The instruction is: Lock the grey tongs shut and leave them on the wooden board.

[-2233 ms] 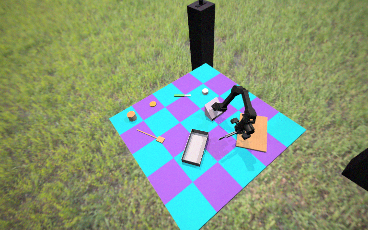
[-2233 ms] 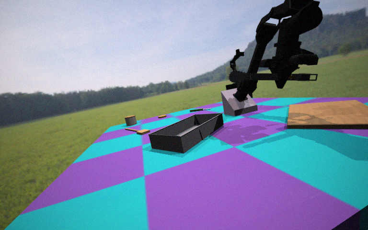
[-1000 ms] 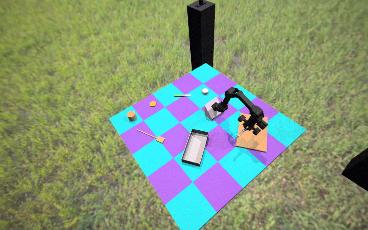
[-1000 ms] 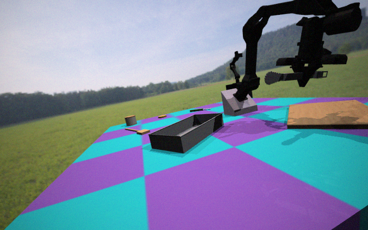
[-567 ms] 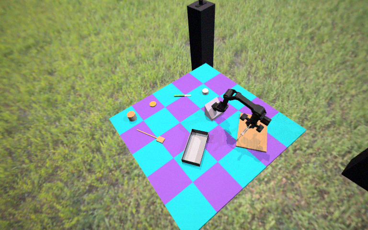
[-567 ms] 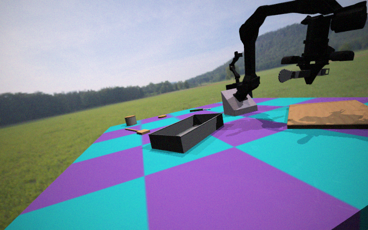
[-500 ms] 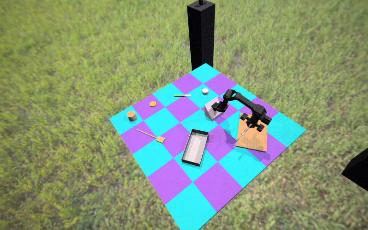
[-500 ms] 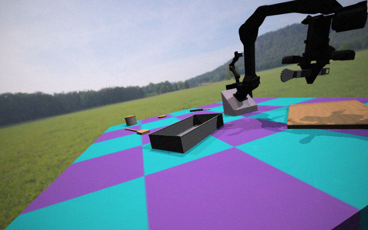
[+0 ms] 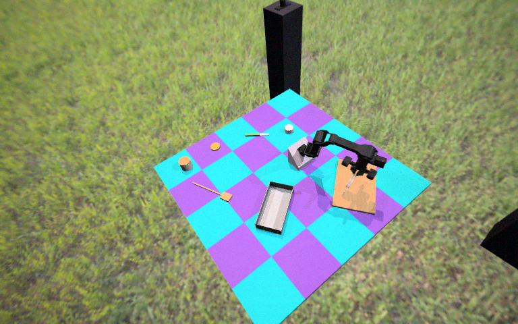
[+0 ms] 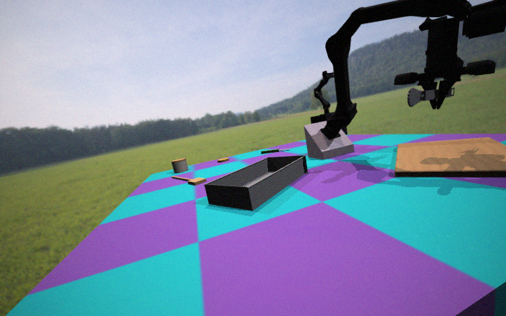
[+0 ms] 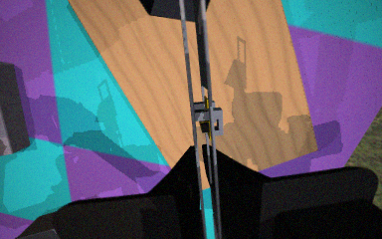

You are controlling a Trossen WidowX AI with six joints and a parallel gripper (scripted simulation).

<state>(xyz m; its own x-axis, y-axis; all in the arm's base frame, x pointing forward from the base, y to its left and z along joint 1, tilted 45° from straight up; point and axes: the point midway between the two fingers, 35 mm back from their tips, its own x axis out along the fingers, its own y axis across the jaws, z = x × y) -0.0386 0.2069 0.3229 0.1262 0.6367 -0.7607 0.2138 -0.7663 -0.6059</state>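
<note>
Right now my gripper tip is 13 cm above the wooden board and 4 cm past it. Round my gripper tip: orange disc 91 cm to the right, 40 cm ahead, 13 cm below; roasting tin 43 cm ahead, 22 cm to the right, 11 cm below; white disc 63 cm to the right, 12 cm below, 10 cm behind.
</note>
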